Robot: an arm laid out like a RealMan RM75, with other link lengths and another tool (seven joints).
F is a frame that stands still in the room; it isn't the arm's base.
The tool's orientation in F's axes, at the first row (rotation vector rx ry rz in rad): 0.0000, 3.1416, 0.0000
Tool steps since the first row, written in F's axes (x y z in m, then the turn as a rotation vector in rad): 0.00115, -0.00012, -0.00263, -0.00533, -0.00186, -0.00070; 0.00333, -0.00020, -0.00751, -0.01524, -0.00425, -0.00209; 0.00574, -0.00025, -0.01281, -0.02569, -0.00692, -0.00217; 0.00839, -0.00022, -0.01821, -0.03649, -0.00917, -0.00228; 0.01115, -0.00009, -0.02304, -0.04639, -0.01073, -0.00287; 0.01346, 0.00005, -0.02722, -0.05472, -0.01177, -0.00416; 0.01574, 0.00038, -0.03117, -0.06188, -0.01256, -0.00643; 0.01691, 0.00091, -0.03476, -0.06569, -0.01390, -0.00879; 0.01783, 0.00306, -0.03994, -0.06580, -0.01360, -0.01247; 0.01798, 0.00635, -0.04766, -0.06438, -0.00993, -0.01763; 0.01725, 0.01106, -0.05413, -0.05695, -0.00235, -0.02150; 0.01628, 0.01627, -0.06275, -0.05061, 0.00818, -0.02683; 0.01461, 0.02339, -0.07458, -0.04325, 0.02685, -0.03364
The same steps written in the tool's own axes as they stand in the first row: -0.00115, -0.00012, 0.00263, 0.00533, -0.00186, 0.00070; -0.00333, -0.00020, 0.00751, 0.01524, -0.00425, 0.00209; -0.00574, -0.00025, 0.01281, 0.02569, -0.00692, 0.00217; -0.00839, -0.00022, 0.01821, 0.03649, -0.00917, 0.00228; -0.01115, -0.00009, 0.02304, 0.04639, -0.01073, 0.00287; -0.01346, 0.00005, 0.02722, 0.05472, -0.01177, 0.00416; -0.01574, 0.00038, 0.03117, 0.06188, -0.01256, 0.00643; -0.01691, 0.00091, 0.03476, 0.06569, -0.01390, 0.00879; -0.01783, 0.00306, 0.03994, 0.06580, -0.01360, 0.01247; -0.01798, 0.00635, 0.04766, 0.06438, -0.00993, 0.01763; -0.01725, 0.01106, 0.05413, 0.05695, -0.00235, 0.02150; -0.01628, 0.01627, 0.06275, 0.05061, 0.00818, 0.02683; -0.01461, 0.02339, 0.07458, 0.04325, 0.02685, 0.03364
